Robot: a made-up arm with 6 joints.
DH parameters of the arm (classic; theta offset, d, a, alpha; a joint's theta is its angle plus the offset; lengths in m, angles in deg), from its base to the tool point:
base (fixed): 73.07 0 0.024 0
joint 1: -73.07 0.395 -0.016 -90
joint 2: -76.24 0 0.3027 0
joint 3: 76.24 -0.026 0.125 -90
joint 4: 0 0.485 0.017 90
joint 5: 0 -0.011 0.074 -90
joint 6: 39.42 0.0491 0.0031 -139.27
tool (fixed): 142.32 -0.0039 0 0
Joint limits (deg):
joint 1: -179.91..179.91
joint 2: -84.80..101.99
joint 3: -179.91..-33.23
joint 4: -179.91..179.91
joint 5: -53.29..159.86
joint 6: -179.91..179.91
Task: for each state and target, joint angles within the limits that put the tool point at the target. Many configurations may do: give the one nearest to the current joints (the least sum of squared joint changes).
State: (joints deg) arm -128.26 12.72 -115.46 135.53 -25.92 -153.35
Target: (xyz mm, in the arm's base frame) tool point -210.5 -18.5 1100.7
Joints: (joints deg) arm -143.57 -22.56 -119.11 133.27 -38.84 -153.07
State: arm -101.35 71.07 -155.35 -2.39 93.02 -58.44
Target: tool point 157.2 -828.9 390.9
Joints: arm -77.71 75.27 -154.09 -2.32 80.84 -57.70
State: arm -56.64 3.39 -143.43 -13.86 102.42 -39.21
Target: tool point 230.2 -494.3 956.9
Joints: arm -61.76 9.69 -124.50 -12.85 114.24 -39.46
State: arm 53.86 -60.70 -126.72 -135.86 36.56 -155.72
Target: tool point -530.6 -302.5 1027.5
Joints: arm 31.50 -65.62 -143.46 -132.67 44.07 -155.73
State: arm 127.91 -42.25 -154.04 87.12 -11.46 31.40
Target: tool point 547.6 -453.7 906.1
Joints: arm 129.54 -63.14 -159.73 79.49 7.86 30.90
